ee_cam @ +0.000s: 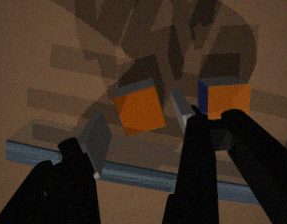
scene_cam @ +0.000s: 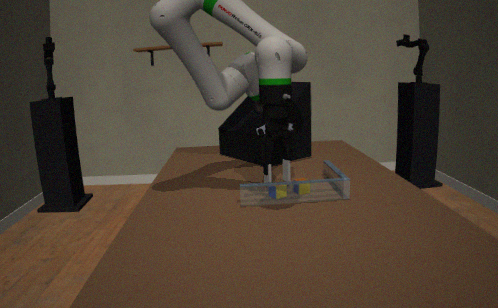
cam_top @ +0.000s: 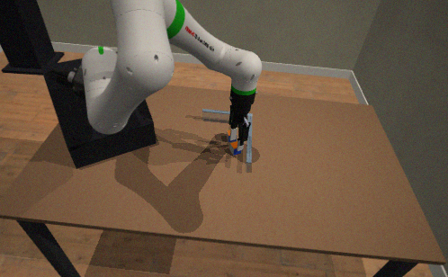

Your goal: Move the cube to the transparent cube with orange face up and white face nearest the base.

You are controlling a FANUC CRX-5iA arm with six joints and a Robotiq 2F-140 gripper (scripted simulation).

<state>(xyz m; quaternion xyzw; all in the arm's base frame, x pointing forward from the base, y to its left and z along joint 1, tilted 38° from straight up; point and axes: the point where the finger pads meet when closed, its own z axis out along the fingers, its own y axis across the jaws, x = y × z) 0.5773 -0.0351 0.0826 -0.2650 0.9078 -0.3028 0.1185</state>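
My hand is 8 cm to the right of the transparent cube, 5 cm above it and 2 cm past it. Round my hand: wall: 6 cm ahead, 4 cm to the left, 3 cm below.
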